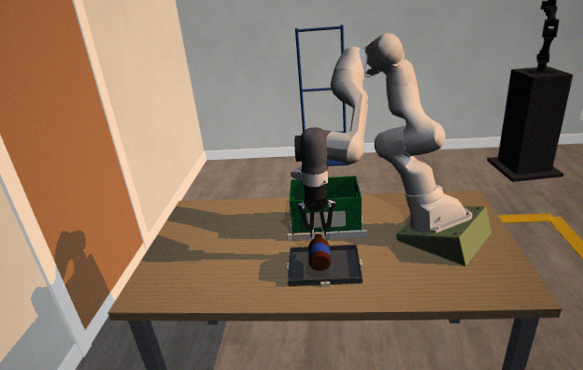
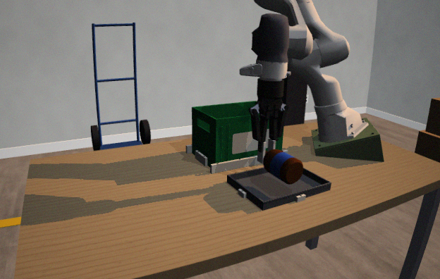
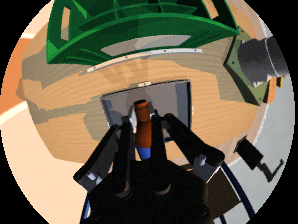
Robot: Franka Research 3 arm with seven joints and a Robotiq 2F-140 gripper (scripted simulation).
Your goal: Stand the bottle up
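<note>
My gripper is now 5 cm to the right of the bottle and 2 cm above it. Also, from my hand: green crate 22 cm to the right, 5 cm behind, 2 cm below; tray 9 cm below, 5 cm to the left, 1 cm behind.
</note>
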